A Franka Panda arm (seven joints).
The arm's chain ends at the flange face. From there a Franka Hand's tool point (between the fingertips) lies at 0.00 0.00 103.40 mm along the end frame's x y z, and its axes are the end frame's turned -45 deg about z.
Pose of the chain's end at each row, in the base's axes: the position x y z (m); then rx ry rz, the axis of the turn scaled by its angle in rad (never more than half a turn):
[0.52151 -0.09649 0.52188 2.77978 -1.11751 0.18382]
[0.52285 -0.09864 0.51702 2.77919 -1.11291 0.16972]
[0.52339 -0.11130 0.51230 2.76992 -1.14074 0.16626]
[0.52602 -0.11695 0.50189 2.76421 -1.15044 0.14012]
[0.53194 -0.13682 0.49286 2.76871 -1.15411 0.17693]
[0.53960 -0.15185 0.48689 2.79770 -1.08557 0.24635]
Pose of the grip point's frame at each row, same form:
[0.52781 -0.11454 0.42026 2.96393 0.03100 0.08836]
[0.52817 -0.11662 0.41534 2.96498 0.03502 0.07388]
[0.52838 -0.12909 0.41056 2.96771 0.00604 0.07164]
[0.52918 -0.13435 0.40001 2.97218 -0.00501 0.04623]
[0.53769 -0.15446 0.39114 2.96898 -0.00665 0.08384]
[0.55040 -0.17043 0.38575 2.95376 0.06665 0.14991]

